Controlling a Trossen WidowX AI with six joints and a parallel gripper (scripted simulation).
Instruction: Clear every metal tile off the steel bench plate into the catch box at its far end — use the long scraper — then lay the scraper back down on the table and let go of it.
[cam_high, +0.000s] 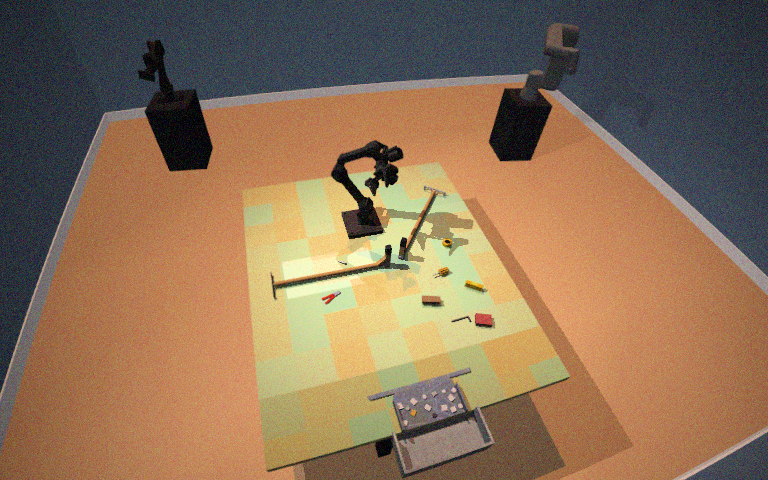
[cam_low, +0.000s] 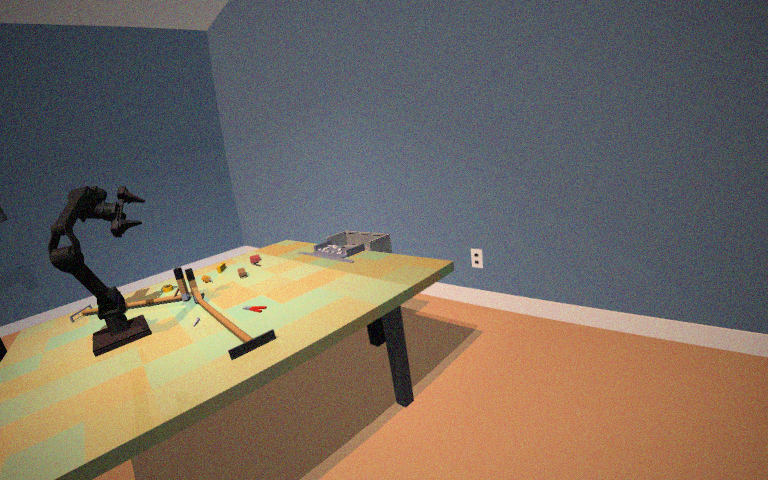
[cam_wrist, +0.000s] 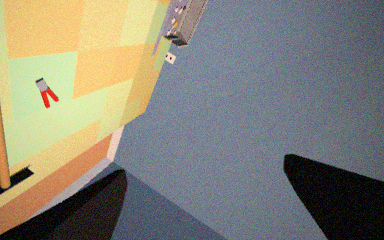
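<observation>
My gripper tip is 35 cm above the long scraper, 24 cm to the left of it and 14 cm short of it. The rest, counted from my gripper tip: yellow ring (40 cm below, 39 cm to the left); then orange screwdriver (39 cm below, 31 cm to the left, 19 cm ahead); then brown block (40 cm below, 35 cm ahead, 21 cm to the left).
</observation>
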